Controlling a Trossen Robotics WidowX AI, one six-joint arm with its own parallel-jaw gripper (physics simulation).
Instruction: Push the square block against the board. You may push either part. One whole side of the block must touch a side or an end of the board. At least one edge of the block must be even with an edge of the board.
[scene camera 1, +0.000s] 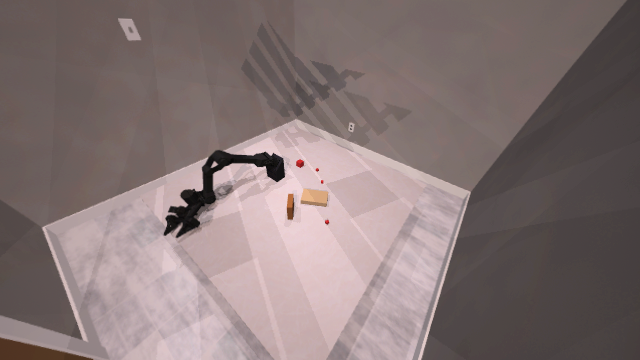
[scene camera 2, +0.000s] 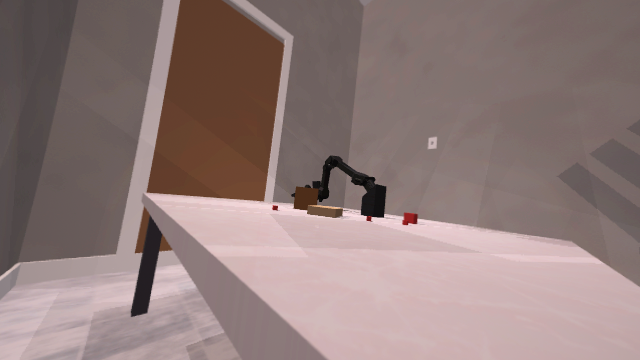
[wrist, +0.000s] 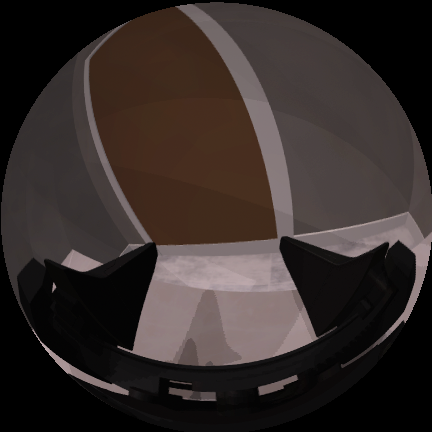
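The square block is dark orange-brown, thin, and stands upright on its edge. The board is a light tan rectangular piece lying flat. In scene camera 1 a narrow gap separates them, with the block left of the board. My gripper is open and empty, low over the left part of the table and well away from both pieces, its fingers pointing away from them. In scene camera 2 the gripper is partly hidden behind the block. Neither block nor board can be made out in the wrist view.
A larger red cube lies near the black arm base. Small red cubes lie around the board. The near table edge runs close to my gripper.
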